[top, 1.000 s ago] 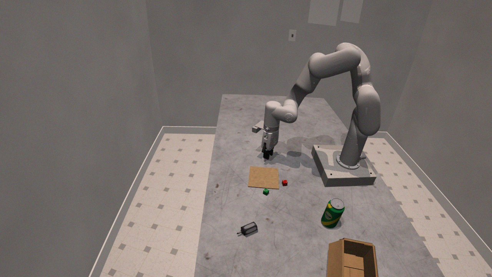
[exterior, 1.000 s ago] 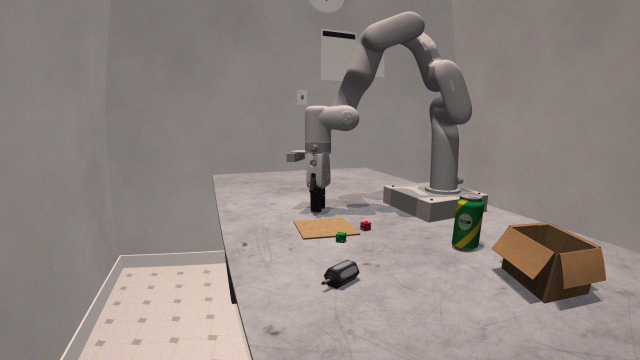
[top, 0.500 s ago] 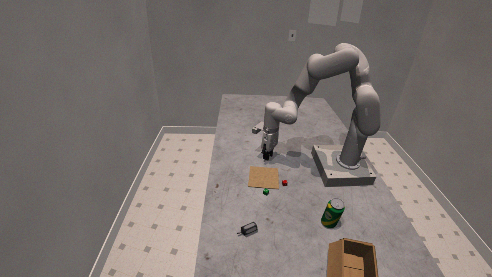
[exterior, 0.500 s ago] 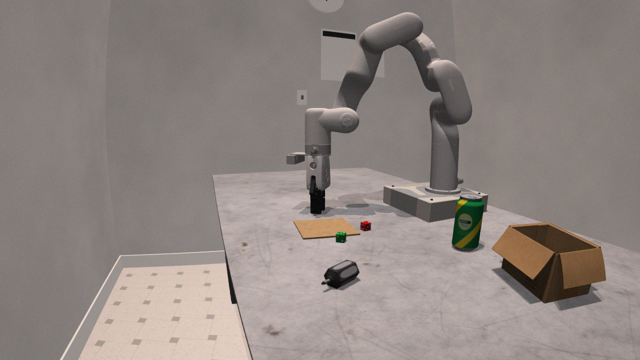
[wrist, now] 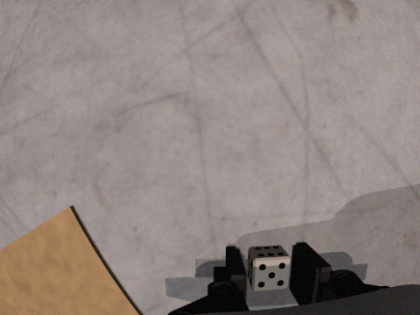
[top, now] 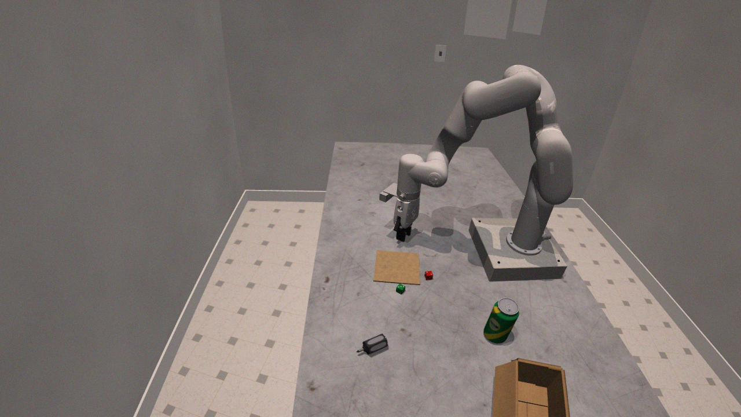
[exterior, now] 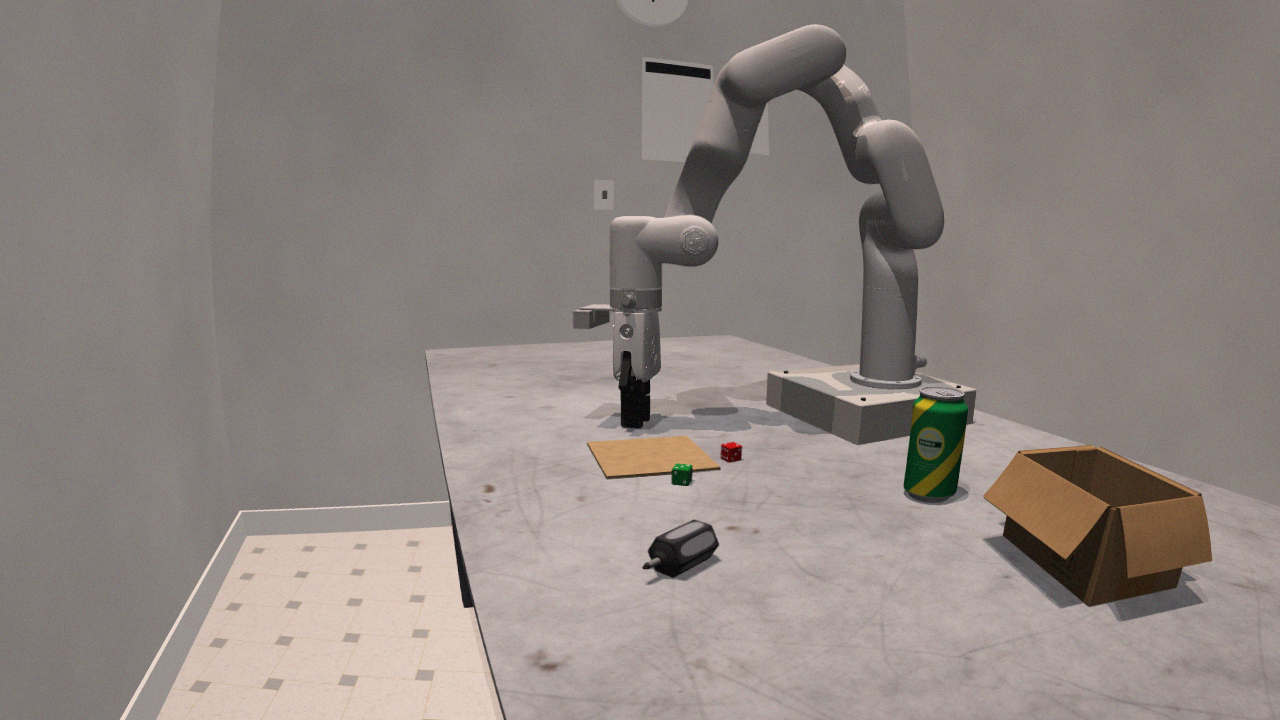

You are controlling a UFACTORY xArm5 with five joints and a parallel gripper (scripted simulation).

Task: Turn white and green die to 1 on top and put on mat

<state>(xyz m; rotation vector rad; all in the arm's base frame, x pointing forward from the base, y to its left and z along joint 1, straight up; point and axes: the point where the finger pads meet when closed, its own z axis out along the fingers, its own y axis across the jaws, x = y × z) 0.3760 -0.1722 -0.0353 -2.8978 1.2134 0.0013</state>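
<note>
Now: the white die 10 mm below my hand. Round my hand: tan mat: 60 mm ahead, 140 mm to the left, 20 mm below; then green die: 80 mm ahead, 240 mm to the left, 10 mm below; then red die: 20 mm behind, 200 mm to the left, 10 mm below.
</note>
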